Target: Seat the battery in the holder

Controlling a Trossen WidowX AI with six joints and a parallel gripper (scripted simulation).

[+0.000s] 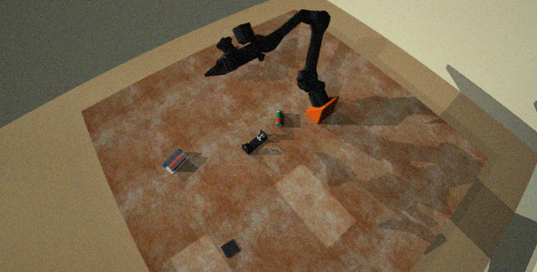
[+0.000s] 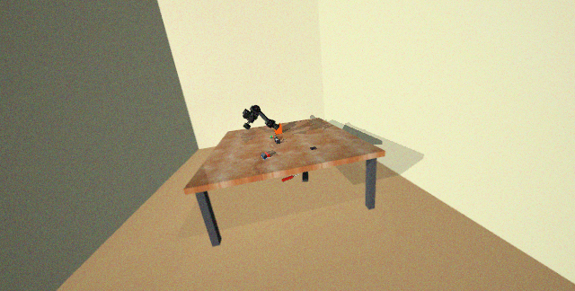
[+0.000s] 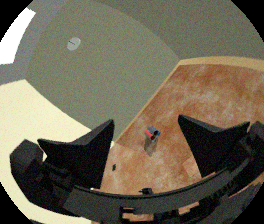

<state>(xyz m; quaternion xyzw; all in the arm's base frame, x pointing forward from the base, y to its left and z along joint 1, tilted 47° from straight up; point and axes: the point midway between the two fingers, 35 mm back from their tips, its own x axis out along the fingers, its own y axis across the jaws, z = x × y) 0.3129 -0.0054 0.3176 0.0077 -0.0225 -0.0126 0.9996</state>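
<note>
Right now the battery is 22 cm below my gripper tip, 20 cm behind it and 18 cm to the left of it. The rest, counted from my gripper tip: red screwdriver (42 cm below, 29 cm to the left, 27 cm ahead); then black square (49 cm to the left, 23 cm below, 21 cm ahead).
</note>
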